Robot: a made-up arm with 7 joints.
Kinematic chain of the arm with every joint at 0, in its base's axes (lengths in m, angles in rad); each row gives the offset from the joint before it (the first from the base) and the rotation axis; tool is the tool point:
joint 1: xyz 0 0 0.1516 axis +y
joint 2: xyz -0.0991 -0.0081 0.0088 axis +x
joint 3: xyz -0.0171 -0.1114 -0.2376 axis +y
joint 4: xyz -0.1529 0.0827 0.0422 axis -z
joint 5: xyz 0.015 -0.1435 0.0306 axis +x
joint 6: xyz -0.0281 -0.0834 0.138 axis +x
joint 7: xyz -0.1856 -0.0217 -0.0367 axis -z
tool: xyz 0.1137 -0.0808 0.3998
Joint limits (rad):
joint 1: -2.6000..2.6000
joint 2: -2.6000..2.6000
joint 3: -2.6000..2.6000
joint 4: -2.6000..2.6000
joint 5: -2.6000..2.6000
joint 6: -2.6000..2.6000
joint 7: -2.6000..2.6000
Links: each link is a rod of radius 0.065 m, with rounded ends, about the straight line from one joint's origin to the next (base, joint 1, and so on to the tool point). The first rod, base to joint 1, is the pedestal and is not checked.
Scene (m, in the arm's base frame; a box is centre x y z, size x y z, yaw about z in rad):
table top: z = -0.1
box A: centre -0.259 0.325 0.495 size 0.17 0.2 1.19 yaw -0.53
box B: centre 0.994 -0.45 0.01 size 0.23 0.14 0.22 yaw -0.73
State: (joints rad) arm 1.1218 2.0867 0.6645 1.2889 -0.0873 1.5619 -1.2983
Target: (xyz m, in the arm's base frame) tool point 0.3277 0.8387 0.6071
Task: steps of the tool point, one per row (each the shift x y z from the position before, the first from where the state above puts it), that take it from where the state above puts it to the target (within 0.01 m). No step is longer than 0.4 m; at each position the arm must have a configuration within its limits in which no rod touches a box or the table.
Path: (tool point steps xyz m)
1: 0.1732 0.0727 0.2874
2: 0.3244 0.0756 0.1587
3: 0.3851 0.0620 -0.0412
4: 0.0987 0.2496 0.0510
5: 0.0205 0.2796 -0.0251
6: -0.0610 0.2619 -0.1059
7: -0.1249 0.1960 -0.1790

